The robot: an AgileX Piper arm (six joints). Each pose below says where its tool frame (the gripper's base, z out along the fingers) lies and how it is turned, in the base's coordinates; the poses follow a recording.
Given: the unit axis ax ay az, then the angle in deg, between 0 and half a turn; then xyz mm.
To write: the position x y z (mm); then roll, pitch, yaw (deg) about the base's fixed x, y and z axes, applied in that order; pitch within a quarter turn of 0, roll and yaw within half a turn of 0. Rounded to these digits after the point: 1 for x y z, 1 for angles.
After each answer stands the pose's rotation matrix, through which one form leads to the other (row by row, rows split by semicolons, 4 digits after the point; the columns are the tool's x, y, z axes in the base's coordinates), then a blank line. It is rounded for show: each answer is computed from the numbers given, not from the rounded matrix.
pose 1, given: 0.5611, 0.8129, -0.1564, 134.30, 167.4, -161.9, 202.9
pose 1, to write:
167.4, -161.9, 202.9, 164.2, 47.0, 103.9
-0.1638 0.8865 0.4327; 0.6627 0.4238 -0.6175; -0.7308 0.1856 -0.6569

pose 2, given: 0.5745, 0.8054, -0.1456, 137.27, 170.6, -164.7, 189.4
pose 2, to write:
170.6, -164.7, 189.4, 165.0, 43.8, 103.0
-0.1620 0.9014 0.4014; 0.7038 0.3907 -0.5933; -0.6916 0.1864 -0.6978

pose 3, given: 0.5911, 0.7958, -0.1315, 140.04, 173.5, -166.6, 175.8
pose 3, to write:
173.5, -166.6, 175.8, 165.2, 40.4, 101.3
-0.1493 0.9154 0.3738; 0.7465 0.3522 -0.5645; -0.6484 0.1948 -0.7359

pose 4, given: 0.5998, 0.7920, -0.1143, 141.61, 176.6, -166.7, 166.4
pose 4, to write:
176.6, -166.7, 166.4, 164.5, 37.9, 100.4
-0.1421 0.9183 0.3695; 0.7763 0.3350 -0.5339; -0.6141 0.2110 -0.7605

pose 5, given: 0.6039, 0.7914, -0.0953, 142.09, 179.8, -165.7, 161.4
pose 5, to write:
179.8, -165.7, 161.4, 163.0, 36.1, 99.7
-0.1366 0.9135 0.3833; 0.7964 0.3314 -0.5059; -0.5892 0.2361 -0.7727

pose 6, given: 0.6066, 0.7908, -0.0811, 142.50, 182.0, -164.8, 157.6
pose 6, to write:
182.0, -164.8, 157.6, 162.0, 34.7, 99.3
-0.1334 0.9097 0.3932; 0.8110 0.3283 -0.4843; -0.5697 0.2543 -0.7816

